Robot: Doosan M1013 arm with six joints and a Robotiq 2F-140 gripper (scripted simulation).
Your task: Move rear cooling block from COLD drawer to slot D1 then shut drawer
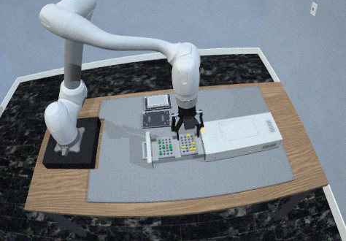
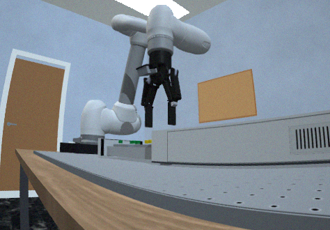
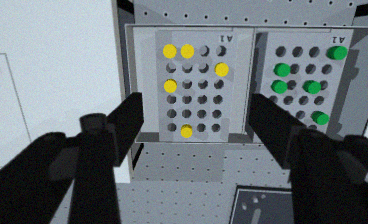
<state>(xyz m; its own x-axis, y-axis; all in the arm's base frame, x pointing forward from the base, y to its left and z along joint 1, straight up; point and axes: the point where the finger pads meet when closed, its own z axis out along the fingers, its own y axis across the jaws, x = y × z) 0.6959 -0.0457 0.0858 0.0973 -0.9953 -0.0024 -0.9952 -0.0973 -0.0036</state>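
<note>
The cooling block is 10 cm below my hand. Round my hand: drawer: 9 cm below, 8 cm behind, 1 cm to the right; white cooler: 11 cm ahead, 9 cm below, 1 cm to the left; deck slot D1: 22 cm to the left, 18 cm behind, 13 cm below.
</note>
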